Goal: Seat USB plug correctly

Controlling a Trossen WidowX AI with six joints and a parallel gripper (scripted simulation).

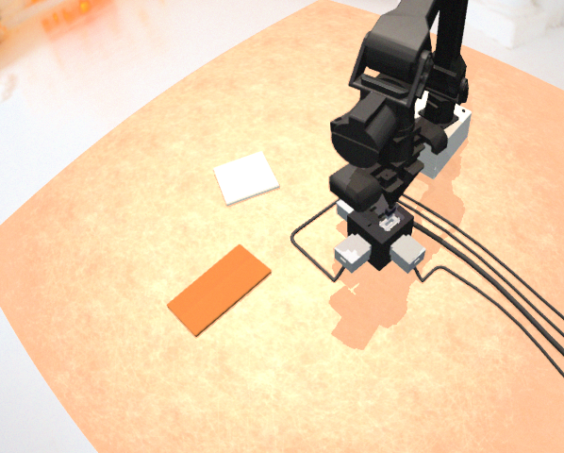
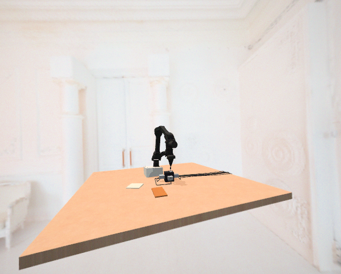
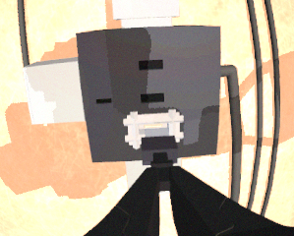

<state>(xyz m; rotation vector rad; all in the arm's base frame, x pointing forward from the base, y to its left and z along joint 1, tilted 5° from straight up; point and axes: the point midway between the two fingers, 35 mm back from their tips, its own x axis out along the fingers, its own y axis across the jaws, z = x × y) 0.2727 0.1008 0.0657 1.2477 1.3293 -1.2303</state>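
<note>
Now: gripper tip 5 cm above the USB socket. Round my gripper tip: USB plug 2 cm below; orange pad 25 cm ahead, 13 cm to the right, 12 cm below; white pad 7 cm ahead, 30 cm to the right, 12 cm below.
</note>
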